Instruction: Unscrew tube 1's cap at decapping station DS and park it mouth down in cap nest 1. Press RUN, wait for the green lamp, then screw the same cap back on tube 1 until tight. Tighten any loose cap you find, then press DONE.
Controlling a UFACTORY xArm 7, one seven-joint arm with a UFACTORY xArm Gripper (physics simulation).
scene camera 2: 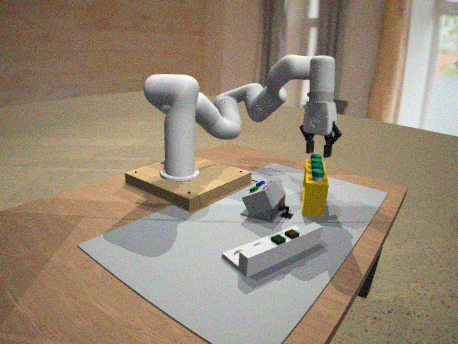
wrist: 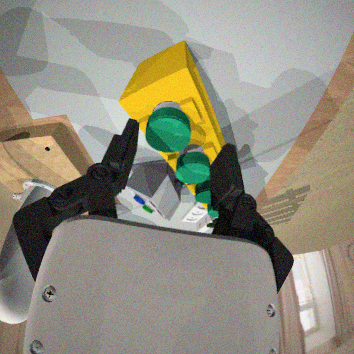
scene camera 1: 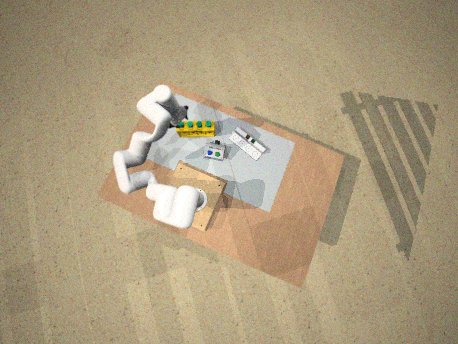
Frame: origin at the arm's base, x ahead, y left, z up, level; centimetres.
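Seen in the pictures: gripper, fingertip midpoint: point(scene camera 2: 318, 155) point(wrist: 178, 144) point(scene camera 1: 182, 122); arm's base, origin of the base link: point(scene camera 2: 179, 174) point(wrist: 45, 191).
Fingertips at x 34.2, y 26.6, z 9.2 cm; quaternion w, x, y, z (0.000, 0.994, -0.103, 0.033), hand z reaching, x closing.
Observation:
Offsets run from my fingertips to a thing's top centre. "pt": to the spot under its first point.
A yellow rack {dx +2.8, dy -6.5, dz -2.2 cm} point(scene camera 1: 197, 133) point(scene camera 2: 314, 201) point(wrist: 156, 80) holds a row of tubes with green caps; the cap nearest my gripper point(scene camera 1: 181, 124) point(wrist: 178, 144) sits on its tube. My gripper point(scene camera 1: 180, 117) point(scene camera 2: 318, 151) point(wrist: 178, 144) is partly open and empty, above the rack's far-left end. In the wrist view its fingers show either side of the nearest caps. A white block with round nests {dx +9.7, dy -37.7, dz -7.2 cm} point(scene camera 1: 245, 144) point(scene camera 2: 285, 252) point(wrist: 192, 219) has a dark green lamp {dx +12.0, dy -40.2, dz -7.2 cm} point(scene camera 1: 253, 141) point(scene camera 2: 278, 239) and a brown one point(scene camera 2: 292, 233). Tube numbers and station labels are not readable.
A grey sloped box {dx -4.0, dy -22.5, dz -4.1 cm} point(scene camera 1: 215, 151) point(scene camera 2: 270, 201) has a blue button {dx -6.8, dy -21.0, dz -5.0 cm} point(scene camera 1: 210, 152) point(scene camera 2: 260, 184) point(wrist: 139, 200) and a green button {dx -5.6, dy -25.3, dz -5.0 cm} point(scene camera 1: 217, 154) point(scene camera 2: 253, 189) point(wrist: 148, 209). A small black fixture {pt dx +1.2, dy -21.7, dz -9.3 cm} point(scene camera 1: 217, 143) point(scene camera 2: 286, 212) stands beside it. The arm's wooden base point(scene camera 1: 212, 210) point(scene camera 2: 220, 192) is near.

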